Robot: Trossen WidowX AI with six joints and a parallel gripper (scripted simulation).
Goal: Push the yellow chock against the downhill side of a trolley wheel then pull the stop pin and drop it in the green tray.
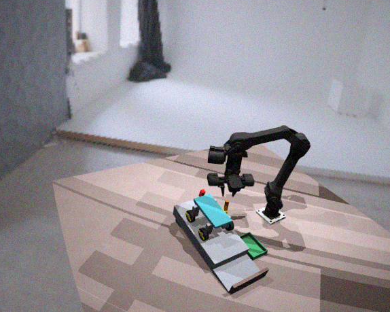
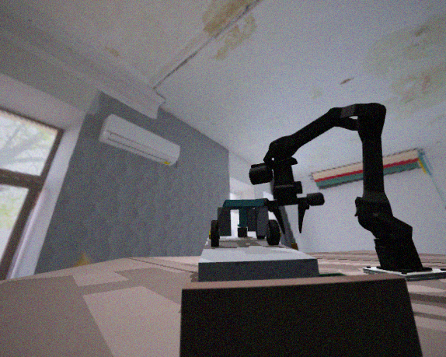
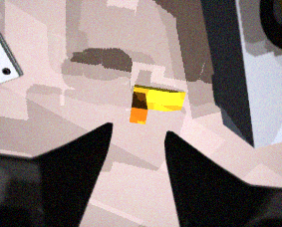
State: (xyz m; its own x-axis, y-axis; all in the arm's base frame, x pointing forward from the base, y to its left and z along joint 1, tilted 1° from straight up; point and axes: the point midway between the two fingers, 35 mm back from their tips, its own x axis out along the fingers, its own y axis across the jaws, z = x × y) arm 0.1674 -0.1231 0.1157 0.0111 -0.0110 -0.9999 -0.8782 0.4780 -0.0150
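The yellow chock is 70 mm below my gripper tip, 20 mm ahead of it and 10 mm to the right of it. Also, from my gripper tip: brown lip (360 mm to the left, 170 mm ahead, 60 mm below); then trolley (160 mm ahead, 90 mm to the left, 20 mm above); then red-headed stop pin (140 mm ahead, 40 mm above, 10 mm to the right).
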